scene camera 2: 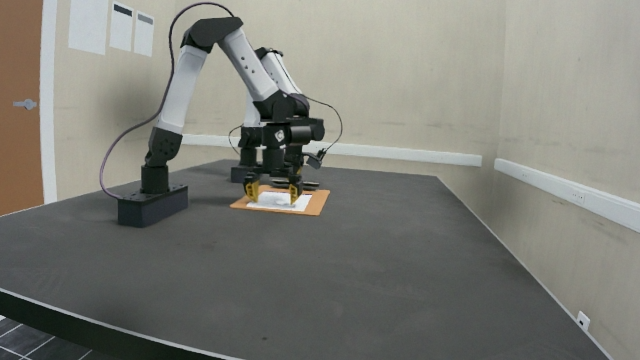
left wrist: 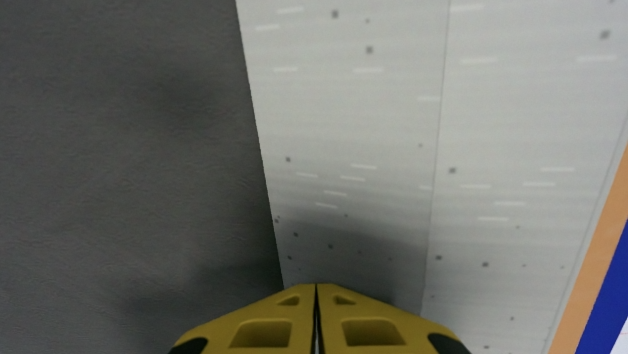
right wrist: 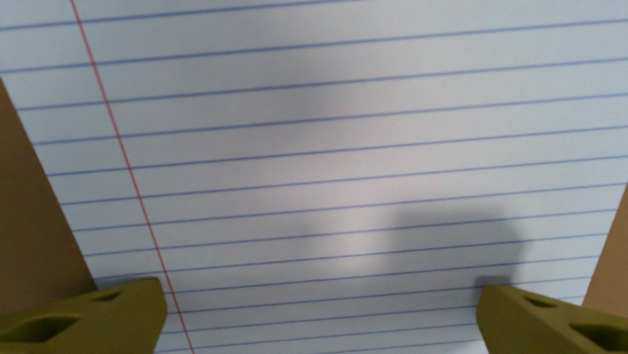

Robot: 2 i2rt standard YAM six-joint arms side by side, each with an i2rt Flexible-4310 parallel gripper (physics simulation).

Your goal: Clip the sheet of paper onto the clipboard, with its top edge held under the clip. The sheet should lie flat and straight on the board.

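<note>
The orange-brown clipboard lies on the table. The lined sheet lies on it and looks flat. Its blue top band runs alongside the clip, with a narrow strip of bare board between them. The grey metal clip looks tilted. My left gripper is shut and empty, with its tips at the clip's outer edge; contact is hard to tell. My right gripper is open, fingertips low over the sheet near its two sides.
The dark table carries both arm bases, the right one in front and the left one farther back. The right arm stands in front of part of the left arm in the scene view. Walls rise behind the table and at the picture's right.
</note>
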